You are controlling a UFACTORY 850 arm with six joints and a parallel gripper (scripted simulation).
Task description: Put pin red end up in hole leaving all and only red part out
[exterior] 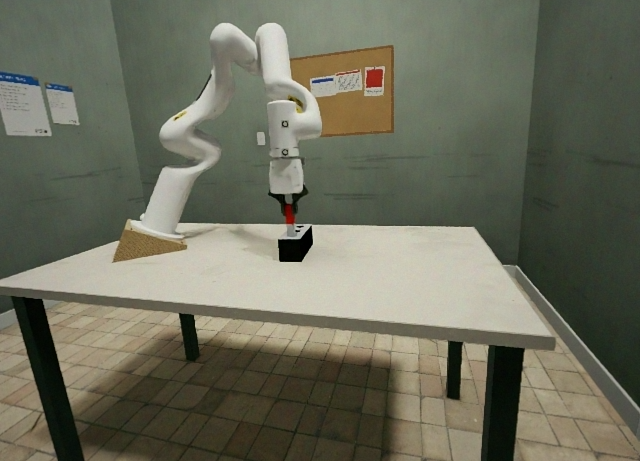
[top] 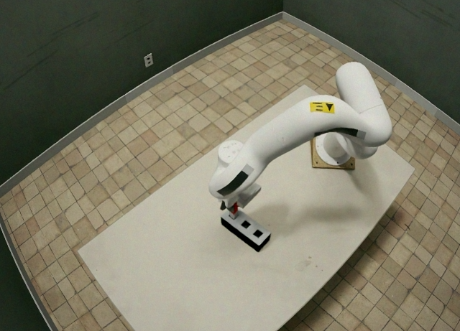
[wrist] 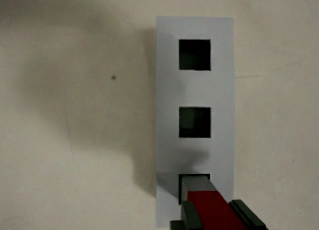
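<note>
Right now the pin is 1 cm below my hand. The rest, counted from my hand: black block (12 cm below, 6 cm to the left).
</note>
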